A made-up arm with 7 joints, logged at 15 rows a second.
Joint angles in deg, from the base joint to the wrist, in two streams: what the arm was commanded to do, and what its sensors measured. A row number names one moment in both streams.
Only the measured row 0 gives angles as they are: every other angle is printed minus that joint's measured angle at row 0.
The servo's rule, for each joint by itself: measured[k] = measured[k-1] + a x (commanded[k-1-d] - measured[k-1]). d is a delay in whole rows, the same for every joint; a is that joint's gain. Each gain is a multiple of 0.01, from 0.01 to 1. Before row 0 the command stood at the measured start. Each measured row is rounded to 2 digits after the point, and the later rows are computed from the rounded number. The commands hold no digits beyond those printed.
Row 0, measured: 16.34, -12.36, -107.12, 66.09, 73.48, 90.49, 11.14
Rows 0 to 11, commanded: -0.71, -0.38, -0.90, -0.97, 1.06, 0.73, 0.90; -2.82, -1.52, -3.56, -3.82, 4.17, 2.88, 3.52; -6.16, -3.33, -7.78, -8.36, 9.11, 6.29, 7.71; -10.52, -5.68, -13.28, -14.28, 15.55, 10.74, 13.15; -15.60, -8.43, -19.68, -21.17, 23.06, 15.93, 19.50; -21.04, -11.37, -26.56, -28.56, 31.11, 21.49, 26.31; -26.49, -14.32, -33.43, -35.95, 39.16, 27.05, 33.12; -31.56, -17.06, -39.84, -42.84, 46.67, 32.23, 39.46; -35.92, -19.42, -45.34, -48.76, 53.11, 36.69, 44.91; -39.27, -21.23, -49.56, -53.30, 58.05, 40.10, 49.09; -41.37, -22.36, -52.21, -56.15, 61.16, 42.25, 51.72; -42.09, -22.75, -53.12, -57.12, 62.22, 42.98, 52.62
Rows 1 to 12, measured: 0.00, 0.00, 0.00, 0.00, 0.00, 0.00, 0.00; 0.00, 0.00, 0.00, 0.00, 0.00, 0.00, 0.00; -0.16, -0.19, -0.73, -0.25, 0.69, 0.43, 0.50; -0.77, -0.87, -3.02, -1.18, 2.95, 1.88, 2.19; -2.01, -2.12, -6.88, -3.05, 6.95, 4.48, 5.28; -3.97, -3.94, -12.06, -5.97, 12.54, 8.17, 9.69; -6.64, -6.23, -18.23, -9.92, 19.38, 12.75, 15.18; -9.95, -8.85, -24.98, -14.77, 27.00, 17.91, 21.41; -13.75, -11.64, -31.82, -20.28, 34.90, 23.30, 27.97; -17.85, -14.40, -38.32, -26.15, 42.55, 28.57, 34.40; -22.01, -16.96, -44.01, -32.03, 49.41, 33.36, 40.29; -25.98, -19.14, -48.51, -37.56, 55.03, 37.34, 45.22
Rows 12 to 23, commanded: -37.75, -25.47, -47.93, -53.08, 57.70, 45.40, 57.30; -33.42, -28.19, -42.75, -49.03, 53.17, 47.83, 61.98; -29.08, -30.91, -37.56, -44.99, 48.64, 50.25, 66.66; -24.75, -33.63, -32.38, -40.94, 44.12, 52.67, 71.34; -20.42, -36.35, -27.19, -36.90, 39.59, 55.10, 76.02; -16.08, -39.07, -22.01, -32.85, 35.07, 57.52, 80.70; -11.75, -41.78, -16.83, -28.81, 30.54, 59.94, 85.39; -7.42, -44.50, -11.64, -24.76, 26.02, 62.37, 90.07; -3.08, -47.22, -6.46, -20.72, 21.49, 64.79, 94.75; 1.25, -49.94, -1.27, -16.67, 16.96, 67.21, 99.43; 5.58, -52.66, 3.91, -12.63, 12.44, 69.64, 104.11; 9.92, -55.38, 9.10, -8.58, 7.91, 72.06, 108.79
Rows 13 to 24, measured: -29.52, -20.78, -51.51, -42.39, 59.01, 40.24, 48.86; -32.41, -21.78, -52.81, -46.22, 61.10, 41.86, 50.97; -33.64, -23.66, -48.86, -48.00, 58.89, 43.95, 54.51; -33.59, -25.97, -43.91, -48.27, 55.17, 46.24, 58.69; -32.55, -28.49, -38.77, -47.42, 50.93, 48.61, 63.15; -30.76, -31.11, -33.59, -45.74, 46.50, 51.01, 67.74; -28.38, -33.78, -28.41, -43.44, 42.01, 53.42, 72.38; -25.55, -36.48, -23.23, -40.69, 37.50, 55.84, 77.04; -22.38, -39.18, -18.05, -37.60, 32.98, 58.26, 81.72; -18.94, -41.89, -12.86, -34.26, 28.46, 60.68, 86.40; -15.29, -44.61, -7.68, -30.74, 23.93, 63.10, 91.08; -11.49, -47.33, -2.49, -27.08, 19.40, 65.52, 95.76
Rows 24 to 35, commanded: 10.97, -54.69, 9.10, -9.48, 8.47, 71.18, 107.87; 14.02, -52.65, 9.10, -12.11, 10.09, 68.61, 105.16; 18.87, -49.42, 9.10, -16.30, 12.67, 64.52, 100.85; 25.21, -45.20, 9.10, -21.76, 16.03, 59.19, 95.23; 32.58, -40.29, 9.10, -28.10, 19.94, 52.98, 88.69; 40.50, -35.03, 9.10, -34.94, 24.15, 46.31, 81.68; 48.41, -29.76, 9.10, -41.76, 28.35, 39.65, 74.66; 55.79, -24.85, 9.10, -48.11, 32.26, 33.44, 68.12; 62.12, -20.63, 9.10, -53.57, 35.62, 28.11, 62.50; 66.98, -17.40, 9.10, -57.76, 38.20, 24.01, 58.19; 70.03, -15.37, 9.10, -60.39, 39.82, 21.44, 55.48; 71.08, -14.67, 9.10, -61.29, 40.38, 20.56, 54.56
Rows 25 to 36, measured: -7.56, -50.05, 2.69, -23.32, 14.88, 67.95, 100.44; -3.54, -52.77, 7.88, -19.49, 10.35, 70.37, 105.12; -0.20, -53.75, 8.87, -16.89, 9.13, 70.85, 106.66; 3.07, -53.19, 9.06, -15.65, 9.75, 69.53, 105.82; 6.70, -51.27, 9.09, -15.82, 11.65, 66.57, 103.04; 10.96, -48.17, 9.10, -17.36, 14.50, 62.22, 98.67; 15.93, -44.15, 9.10, -20.15, 18.04, 56.77, 93.08; 21.58, -39.50, 9.10, -24.00, 22.01, 50.60, 86.70; 27.75, -34.53, 9.10, -28.62, 26.13, 44.14, 79.96; 34.20, -29.59, 9.10, -33.69, 30.11, 37.83, 73.33; 40.62, -25.02, 9.10, -38.86, 33.69, 32.10, 67.27; 46.68, -21.13, 9.10, -43.77, 36.62, 27.33, 62.19
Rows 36 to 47, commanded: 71.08, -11.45, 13.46, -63.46, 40.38, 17.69, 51.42; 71.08, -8.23, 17.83, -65.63, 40.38, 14.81, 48.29; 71.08, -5.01, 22.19, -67.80, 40.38, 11.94, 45.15; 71.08, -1.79, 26.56, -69.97, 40.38, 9.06, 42.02; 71.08, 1.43, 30.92, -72.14, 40.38, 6.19, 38.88; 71.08, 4.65, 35.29, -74.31, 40.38, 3.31, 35.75; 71.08, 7.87, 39.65, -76.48, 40.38, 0.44, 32.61; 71.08, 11.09, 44.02, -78.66, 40.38, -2.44, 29.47; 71.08, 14.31, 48.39, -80.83, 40.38, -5.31, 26.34; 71.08, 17.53, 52.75, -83.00, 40.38, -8.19, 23.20; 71.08, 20.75, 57.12, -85.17, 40.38, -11.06, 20.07; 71.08, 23.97, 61.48, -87.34, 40.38, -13.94, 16.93
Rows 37 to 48, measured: 52.05, -18.19, 9.10, -48.09, 38.70, 23.85, 58.43; 56.43, -16.39, 9.10, -51.52, 39.79, 21.91, 56.26; 59.80, -13.87, 12.63, -54.62, 40.17, 19.42, 53.55; 62.39, -10.99, 16.84, -57.48, 40.31, 16.70, 50.60; 64.39, -7.94, 21.17, -60.16, 40.36, 13.89, 47.55; 65.93, -4.80, 25.54, -62.71, 40.37, 11.04, 44.45; 67.11, -1.62, 29.90, -65.16, 40.38, 8.18, 41.33; 68.02, 1.58, 34.27, -67.54, 40.38, 5.31, 38.21; 68.72, 4.79, 38.63, -69.86, 40.38, 2.44, 35.07; 69.26, 8.00, 43.00, -72.15, 40.38, -0.44, 31.93; 69.68, 11.22, 47.37, -74.41, 40.38, -3.31, 28.80; 70.00, 14.44, 51.73, -76.64, 40.38, -6.19, 25.66
